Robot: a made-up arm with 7 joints. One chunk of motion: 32 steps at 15 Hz.
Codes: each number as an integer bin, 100 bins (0 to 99) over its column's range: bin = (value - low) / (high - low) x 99, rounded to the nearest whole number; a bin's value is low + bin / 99 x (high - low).
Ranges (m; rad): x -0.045..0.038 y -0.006..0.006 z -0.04..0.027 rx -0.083..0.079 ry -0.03..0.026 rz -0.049..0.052
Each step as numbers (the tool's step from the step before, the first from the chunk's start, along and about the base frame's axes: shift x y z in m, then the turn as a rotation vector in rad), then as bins.
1 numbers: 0.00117 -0.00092 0.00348 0.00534 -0.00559 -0.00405
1 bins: 55 42 64 54 43 44
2 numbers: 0.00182 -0.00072 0.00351 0.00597 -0.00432 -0.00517
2 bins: 56 44 64 54 45 43
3 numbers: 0.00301 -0.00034 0.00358 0.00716 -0.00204 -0.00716
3 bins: 57 47 64 55 49 41
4 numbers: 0.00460 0.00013 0.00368 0.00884 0.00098 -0.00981
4 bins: 59 51 65 56 55 38
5 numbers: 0.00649 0.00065 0.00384 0.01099 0.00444 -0.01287
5 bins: 61 55 65 57 61 35
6 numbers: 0.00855 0.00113 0.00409 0.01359 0.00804 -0.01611
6 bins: 64 59 65 59 67 32
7 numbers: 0.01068 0.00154 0.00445 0.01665 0.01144 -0.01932
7 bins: 66 62 66 61 73 29
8 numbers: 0.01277 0.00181 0.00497 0.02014 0.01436 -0.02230
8 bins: 69 64 66 63 78 26
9 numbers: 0.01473 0.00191 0.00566 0.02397 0.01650 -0.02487
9 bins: 71 65 67 65 82 24
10 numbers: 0.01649 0.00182 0.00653 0.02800 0.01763 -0.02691
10 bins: 73 65 69 68 84 22
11 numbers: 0.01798 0.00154 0.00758 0.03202 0.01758 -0.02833
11 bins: 75 62 70 70 84 20
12 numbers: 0.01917 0.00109 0.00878 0.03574 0.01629 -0.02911
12 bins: 77 58 72 73 82 19
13 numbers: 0.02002 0.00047 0.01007 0.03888 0.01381 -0.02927
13 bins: 78 53 74 74 77 19
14 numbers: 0.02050 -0.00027 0.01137 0.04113 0.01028 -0.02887
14 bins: 78 47 76 76 71 20
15 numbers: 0.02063 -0.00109 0.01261 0.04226 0.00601 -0.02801
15 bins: 78 41 78 77 64 21
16 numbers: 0.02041 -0.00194 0.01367 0.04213 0.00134 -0.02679
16 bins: 78 33 79 76 55 22
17 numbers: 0.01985 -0.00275 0.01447 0.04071 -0.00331 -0.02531
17 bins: 77 27 80 76 47 23
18 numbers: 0.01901 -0.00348 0.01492 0.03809 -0.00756 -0.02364
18 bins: 76 21 81 74 40 25
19 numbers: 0.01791 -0.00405 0.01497 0.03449 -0.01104 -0.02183
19 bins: 75 16 81 72 34 27
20 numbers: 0.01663 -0.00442 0.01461 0.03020 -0.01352 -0.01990
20 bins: 74 13 81 69 29 29
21 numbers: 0.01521 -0.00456 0.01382 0.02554 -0.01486 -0.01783
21 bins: 72 12 80 66 27 31
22 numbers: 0.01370 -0.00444 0.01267 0.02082 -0.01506 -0.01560
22 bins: 70 13 78 63 26 33
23 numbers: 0.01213 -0.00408 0.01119 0.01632 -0.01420 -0.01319
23 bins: 68 16 76 61 28 35
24 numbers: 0.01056 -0.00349 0.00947 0.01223 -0.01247 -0.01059
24 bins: 66 21 73 58 31 38
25 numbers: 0.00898 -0.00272 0.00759 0.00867 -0.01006 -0.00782
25 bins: 64 27 70 56 35 40
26 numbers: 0.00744 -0.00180 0.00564 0.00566 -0.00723 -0.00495
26 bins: 63 35 67 54 40 43
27 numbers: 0.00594 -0.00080 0.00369 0.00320 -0.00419 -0.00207
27 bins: 61 43 65 53 46 46
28 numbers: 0.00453 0.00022 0.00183 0.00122 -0.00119 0.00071
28 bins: 59 51 62 51 51 49
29 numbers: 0.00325 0.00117 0.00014 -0.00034 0.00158 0.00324
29 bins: 58 59 59 51 56 51
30 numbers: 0.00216 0.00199 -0.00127 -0.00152 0.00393 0.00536
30 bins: 56 66 57 50 60 53
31 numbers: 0.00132 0.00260 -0.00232 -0.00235 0.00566 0.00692
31 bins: 55 71 56 49 63 55
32 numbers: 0.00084 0.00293 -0.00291 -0.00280 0.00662 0.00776
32 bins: 55 74 55 49 65 56
